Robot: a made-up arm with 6 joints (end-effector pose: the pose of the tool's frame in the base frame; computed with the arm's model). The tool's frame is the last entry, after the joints.
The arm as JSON. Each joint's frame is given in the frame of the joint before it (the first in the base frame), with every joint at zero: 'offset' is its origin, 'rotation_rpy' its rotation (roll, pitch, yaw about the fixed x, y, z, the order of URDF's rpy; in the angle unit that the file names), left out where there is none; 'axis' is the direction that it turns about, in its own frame. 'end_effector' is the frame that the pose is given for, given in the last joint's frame.
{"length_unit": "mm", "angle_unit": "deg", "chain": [
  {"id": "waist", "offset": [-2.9, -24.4, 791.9], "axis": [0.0, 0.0, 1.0]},
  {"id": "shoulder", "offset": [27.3, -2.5, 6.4], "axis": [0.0, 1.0, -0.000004]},
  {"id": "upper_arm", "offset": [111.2, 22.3, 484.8], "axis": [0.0, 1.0, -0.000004]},
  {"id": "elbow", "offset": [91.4, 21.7, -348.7], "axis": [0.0, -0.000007, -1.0]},
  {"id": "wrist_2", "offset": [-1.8, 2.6, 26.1], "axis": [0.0, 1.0, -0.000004]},
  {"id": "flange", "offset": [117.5, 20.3, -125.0], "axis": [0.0, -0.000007, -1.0]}
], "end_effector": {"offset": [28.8, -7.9, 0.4]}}
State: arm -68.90 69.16 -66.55 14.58 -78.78 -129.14
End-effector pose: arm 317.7 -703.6 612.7 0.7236 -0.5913 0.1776 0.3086
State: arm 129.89 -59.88 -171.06 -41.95 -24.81 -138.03
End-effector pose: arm 343.0 -707.1 1257.2 0.4562 -0.4001 -0.7104 -0.3565
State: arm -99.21 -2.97 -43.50 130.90 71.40 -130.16
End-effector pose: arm -22.0 -604.8 1104.8 0.5162 -0.2439 -0.7454 -0.3441
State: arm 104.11 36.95 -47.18 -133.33 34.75 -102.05
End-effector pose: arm -155.1 484.2 640.2 0.9140 0.3527 -0.0778 -0.1850
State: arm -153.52 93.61 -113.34 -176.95 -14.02 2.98
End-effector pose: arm -494.4 -310.6 245.9 0.9827 -0.0201 0.0462 0.1784
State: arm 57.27 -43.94 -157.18 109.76 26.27 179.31
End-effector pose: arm -284.1 -443.4 1625.8 0.3001 0.1511 0.9319 0.1366
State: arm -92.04 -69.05 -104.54 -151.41 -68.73 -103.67
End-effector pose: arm 77.7 258.4 1323.3 0.1870 0.1043 -0.7897 -0.5749
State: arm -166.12 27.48 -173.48 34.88 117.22 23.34
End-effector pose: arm -560.8 -312.9 1472.4 0.1221 -0.1532 -0.2880 -0.9374
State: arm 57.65 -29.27 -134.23 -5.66 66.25 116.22
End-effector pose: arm -29.9 -2.6 1723.1 0.5656 0.7460 -0.0848 -0.3410
